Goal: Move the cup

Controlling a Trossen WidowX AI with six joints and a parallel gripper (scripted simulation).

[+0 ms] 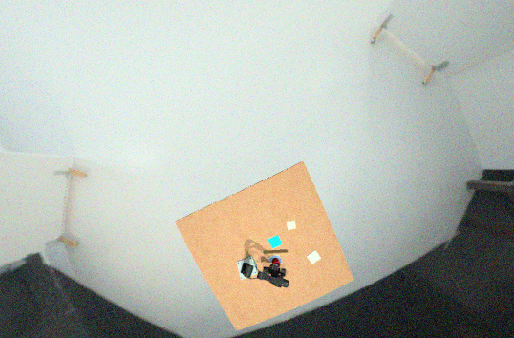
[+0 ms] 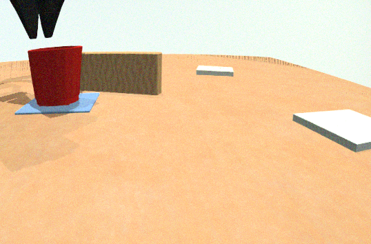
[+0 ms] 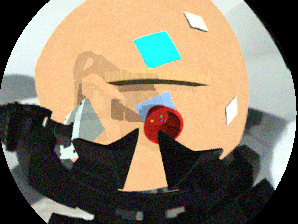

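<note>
My gripper tip is now 5 cm above the red cup, 3 cm short of it and 2 cm to the left of it. Round my gripper tip: brown wooden wall (7 cm to the left, 7 cm below, 6 cm ahead); then light blue pad (10 cm below, 3 cm ahead, 1 cm to the right); then cyan pad (16 cm to the left, 10 cm below, 10 cm ahead).
</note>
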